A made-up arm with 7 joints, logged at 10 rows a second.
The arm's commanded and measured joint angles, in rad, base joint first. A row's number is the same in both.
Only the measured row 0 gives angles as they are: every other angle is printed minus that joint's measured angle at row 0.
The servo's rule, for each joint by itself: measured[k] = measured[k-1] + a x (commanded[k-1-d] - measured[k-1]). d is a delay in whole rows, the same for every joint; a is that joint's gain. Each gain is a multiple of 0.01, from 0.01 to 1. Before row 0 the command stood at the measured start. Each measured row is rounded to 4 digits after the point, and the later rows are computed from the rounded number. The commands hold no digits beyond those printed.
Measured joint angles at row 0: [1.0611, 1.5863, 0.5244, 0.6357, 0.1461, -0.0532, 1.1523]
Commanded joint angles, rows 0 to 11: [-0.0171, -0.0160, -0.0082, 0.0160, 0.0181, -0.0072, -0.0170]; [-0.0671, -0.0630, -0.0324, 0.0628, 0.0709, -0.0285, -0.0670]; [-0.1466, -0.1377, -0.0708, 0.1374, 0.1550, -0.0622, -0.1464]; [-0.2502, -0.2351, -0.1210, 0.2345, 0.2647, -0.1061, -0.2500]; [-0.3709, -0.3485, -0.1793, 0.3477, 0.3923, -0.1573, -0.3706]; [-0.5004, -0.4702, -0.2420, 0.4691, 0.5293, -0.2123, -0.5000]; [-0.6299, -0.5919, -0.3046, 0.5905, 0.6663, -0.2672, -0.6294]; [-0.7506, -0.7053, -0.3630, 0.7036, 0.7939, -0.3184, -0.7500]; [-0.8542, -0.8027, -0.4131, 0.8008, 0.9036, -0.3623, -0.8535]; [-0.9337, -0.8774, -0.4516, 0.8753, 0.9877, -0.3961, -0.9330]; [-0.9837, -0.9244, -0.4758, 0.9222, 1.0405, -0.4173, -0.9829]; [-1.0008, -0.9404, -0.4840, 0.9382, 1.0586, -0.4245, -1.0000]
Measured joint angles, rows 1 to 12: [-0.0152, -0.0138, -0.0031, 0.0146, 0.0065, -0.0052, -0.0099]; [-0.0614, -0.0561, -0.0142, 0.0585, 0.0297, -0.0220, -0.0430]; [-0.1372, -0.1263, -0.0357, 0.1303, 0.0748, -0.0509, -0.1030]; [-0.2378, -0.2199, -0.0681, 0.2251, 0.1432, -0.0906, -0.1883]; [-0.3563, -0.3305, -0.1104, 0.3367, 0.2329, -0.1386, -0.2940]; [-0.4845, -0.4506, -0.1604, 0.4572, 0.3396, -0.1917, -0.4135]; [-0.6139, -0.5721, -0.2152, 0.5785, 0.4572, -0.2461, -0.5387]; [-0.7356, -0.6867, -0.2714, 0.6923, 0.5784, -0.2982, -0.6613]; [-0.8412, -0.7865, -0.3252, 0.7910, 0.6955, -0.3444, -0.7728]; [-0.9235, -0.8647, -0.3732, 0.8677, 0.8007, -0.3816, -0.8657]; [-0.9771, -0.9160, -0.4122, 0.9173, 0.8870, -0.4073, -0.9337]; [-0.9982, -0.9370, -0.4395, 0.9363, 0.9488, -0.4197, -0.9722]
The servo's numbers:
d 0
a 0.89 0.86 0.38 0.91 0.36 0.72 0.58

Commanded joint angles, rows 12 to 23: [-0.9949, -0.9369, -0.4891, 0.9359, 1.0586, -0.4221, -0.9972]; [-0.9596, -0.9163, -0.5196, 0.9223, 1.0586, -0.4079, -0.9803]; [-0.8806, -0.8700, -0.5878, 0.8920, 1.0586, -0.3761, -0.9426]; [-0.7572, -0.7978, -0.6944, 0.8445, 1.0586, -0.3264, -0.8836]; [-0.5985, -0.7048, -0.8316, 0.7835, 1.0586, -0.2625, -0.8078]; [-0.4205, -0.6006, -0.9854, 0.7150, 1.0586, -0.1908, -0.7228]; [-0.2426, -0.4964, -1.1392, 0.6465, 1.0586, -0.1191, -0.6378]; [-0.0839, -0.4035, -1.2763, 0.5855, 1.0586, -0.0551, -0.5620]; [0.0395, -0.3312, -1.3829, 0.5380, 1.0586, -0.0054, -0.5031]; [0.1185, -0.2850, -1.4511, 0.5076, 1.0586, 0.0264, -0.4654]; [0.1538, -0.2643, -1.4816, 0.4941, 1.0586, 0.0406, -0.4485]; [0.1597, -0.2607, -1.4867, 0.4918, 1.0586, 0.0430, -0.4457]
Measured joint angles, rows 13 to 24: [-0.9953, -0.9369, -0.4583, 0.9359, 0.9883, -0.4214, -0.9867]; [-0.9635, -0.9192, -0.4816, 0.9235, 1.0136, -0.4117, -0.9830]; [-0.8897, -0.8769, -0.5220, 0.8948, 1.0298, -0.3861, -0.9596]; [-0.7718, -0.8089, -0.5875, 0.8490, 1.0402, -0.3431, -0.9155]; [-0.6176, -0.7194, -0.6803, 0.7894, 1.0468, -0.2851, -0.8530]; [-0.4422, -0.6172, -0.7962, 0.7217, 1.0510, -0.2172, -0.7775]; [-0.2646, -0.5133, -0.9265, 0.6533, 1.0537, -0.1466, -0.6965]; [-0.1038, -0.4189, -1.0594, 0.5916, 1.0555, -0.0807, -0.6185]; [0.0237, -0.3435, -1.1823, 0.5428, 1.0566, -0.0265, -0.5516]; [0.1081, -0.2932, -1.2844, 0.5108, 1.0573, 0.0116, -0.5016]; [0.1488, -0.2683, -1.3593, 0.4956, 1.0578, 0.0325, -0.4708]; [0.1585, -0.2618, -1.4077, 0.4921, 1.0581, 0.0401, -0.4562]
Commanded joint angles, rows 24 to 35: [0.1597, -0.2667, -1.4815, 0.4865, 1.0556, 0.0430, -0.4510]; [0.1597, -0.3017, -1.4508, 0.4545, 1.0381, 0.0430, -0.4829]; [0.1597, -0.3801, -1.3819, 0.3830, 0.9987, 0.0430, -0.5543]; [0.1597, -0.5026, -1.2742, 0.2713, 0.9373, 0.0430, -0.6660]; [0.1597, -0.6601, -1.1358, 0.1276, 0.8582, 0.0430, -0.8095]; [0.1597, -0.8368, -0.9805, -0.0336, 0.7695, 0.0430, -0.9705]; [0.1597, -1.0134, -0.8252, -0.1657, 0.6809, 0.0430, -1.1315]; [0.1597, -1.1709, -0.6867, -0.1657, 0.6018, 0.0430, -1.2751]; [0.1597, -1.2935, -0.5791, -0.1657, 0.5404, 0.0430, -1.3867]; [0.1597, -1.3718, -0.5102, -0.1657, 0.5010, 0.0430, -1.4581]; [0.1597, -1.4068, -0.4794, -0.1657, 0.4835, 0.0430, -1.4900]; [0.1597, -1.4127, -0.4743, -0.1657, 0.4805, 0.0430, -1.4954]
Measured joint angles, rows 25 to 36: [0.1596, -0.2660, -1.4357, 0.4870, 1.0572, 0.0422, -0.4532]; [0.1597, -0.2967, -1.4414, 0.4574, 1.0503, 0.0428, -0.4704]; [0.1597, -0.3684, -1.4188, 0.3897, 1.0317, 0.0429, -0.5191]; [0.1597, -0.4838, -1.3639, 0.2820, 0.9977, 0.0430, -0.6043]; [0.1597, -0.6354, -1.2772, 0.1415, 0.9475, 0.0430, -0.7233]; [0.1597, -0.8086, -1.1645, -0.0178, 0.8834, 0.0430, -0.8667]; [0.1597, -0.9847, -1.0356, -0.1524, 0.8105, 0.0430, -1.0203]; [0.1597, -1.1448, -0.9030, -0.1645, 0.7354, 0.0430, -1.1681]; [0.1597, -1.2727, -0.7799, -0.1656, 0.6652, 0.0430, -1.2949]; [0.1597, -1.3579, -0.6774, -0.1657, 0.6061, 0.0430, -1.3896]; [0.1597, -1.4000, -0.6022, -0.1657, 0.5620, 0.0430, -1.4478]; [0.1597, -1.4109, -0.5536, -0.1657, 0.5327, 0.0430, -1.4754]
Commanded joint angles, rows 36 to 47: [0.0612, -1.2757, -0.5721, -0.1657, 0.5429, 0.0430, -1.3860]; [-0.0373, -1.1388, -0.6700, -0.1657, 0.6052, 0.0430, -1.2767]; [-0.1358, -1.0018, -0.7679, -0.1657, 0.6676, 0.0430, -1.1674]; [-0.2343, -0.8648, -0.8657, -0.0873, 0.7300, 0.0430, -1.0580]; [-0.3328, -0.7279, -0.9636, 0.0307, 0.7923, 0.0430, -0.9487]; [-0.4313, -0.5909, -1.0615, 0.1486, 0.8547, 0.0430, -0.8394]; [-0.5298, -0.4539, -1.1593, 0.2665, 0.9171, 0.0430, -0.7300]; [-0.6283, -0.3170, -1.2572, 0.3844, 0.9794, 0.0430, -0.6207]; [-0.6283, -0.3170, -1.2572, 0.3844, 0.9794, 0.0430, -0.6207]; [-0.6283, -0.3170, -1.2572, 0.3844, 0.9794, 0.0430, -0.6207]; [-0.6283, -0.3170, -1.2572, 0.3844, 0.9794, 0.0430, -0.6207]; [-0.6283, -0.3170, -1.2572, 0.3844, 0.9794, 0.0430, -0.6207]
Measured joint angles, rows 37 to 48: [0.0720, -1.2946, -0.5606, -0.1657, 0.5364, 0.0430, -1.4235]; [-0.0253, -1.1606, -0.6022, -0.1657, 0.5612, 0.0430, -1.3384]; [-0.1236, -1.0240, -0.6652, -0.1657, 0.5995, 0.0430, -1.2392]; [-0.2221, -0.8871, -0.7414, -0.0944, 0.6465, 0.0430, -1.1341]; [-0.3206, -0.7502, -0.8258, 0.0194, 0.6990, 0.0430, -1.0266]; [-0.4191, -0.6132, -0.9154, 0.1370, 0.7551, 0.0430, -0.9180]; [-0.5176, -0.4762, -1.0081, 0.2548, 0.8134, 0.0430, -0.8090]; [-0.6161, -0.3393, -1.1028, 0.3727, 0.8732, 0.0430, -0.6998]; [-0.6270, -0.3201, -1.1615, 0.3833, 0.9114, 0.0430, -0.6539]; [-0.6282, -0.3174, -1.1979, 0.3843, 0.9359, 0.0430, -0.6346]; [-0.6283, -0.3171, -1.2204, 0.3844, 0.9516, 0.0430, -0.6265]; [-0.6283, -0.3170, -1.2344, 0.3844, 0.9616, 0.0430, -0.6231]
